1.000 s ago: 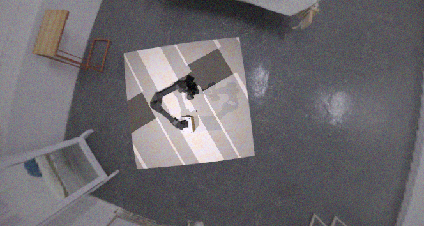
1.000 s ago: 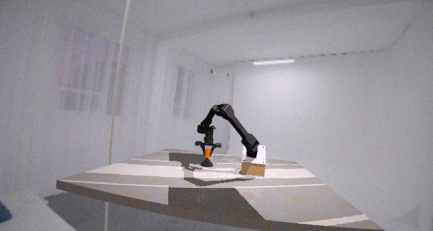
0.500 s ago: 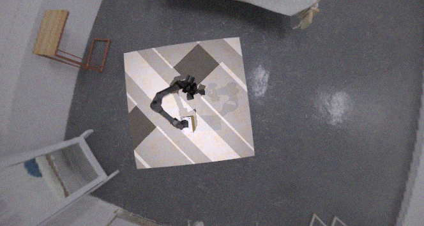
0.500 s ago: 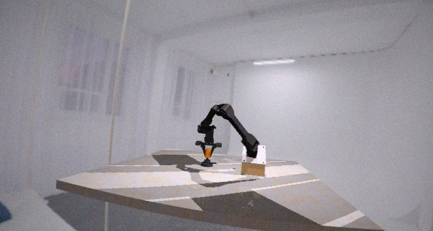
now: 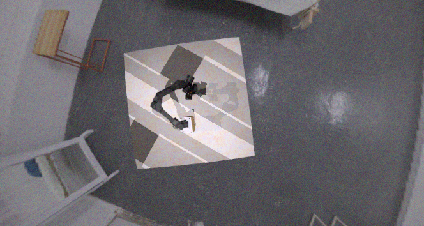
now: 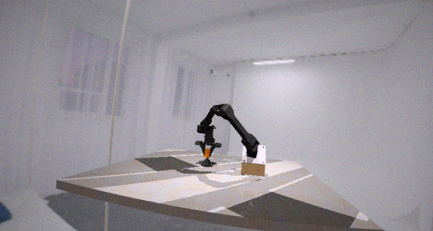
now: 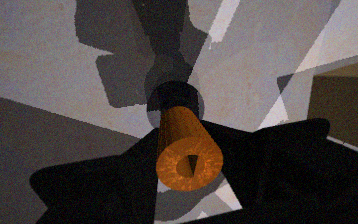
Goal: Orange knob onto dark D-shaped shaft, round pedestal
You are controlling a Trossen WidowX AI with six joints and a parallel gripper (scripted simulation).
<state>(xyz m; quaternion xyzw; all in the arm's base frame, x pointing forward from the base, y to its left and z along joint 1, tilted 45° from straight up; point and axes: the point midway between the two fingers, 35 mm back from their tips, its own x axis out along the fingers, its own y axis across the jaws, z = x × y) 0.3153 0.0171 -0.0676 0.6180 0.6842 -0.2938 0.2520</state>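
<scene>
Right now my gripper tip is 20 mm below the orange knob. From my gripper tip the other things lie so: dark round pedestal 40 mm below.
</scene>
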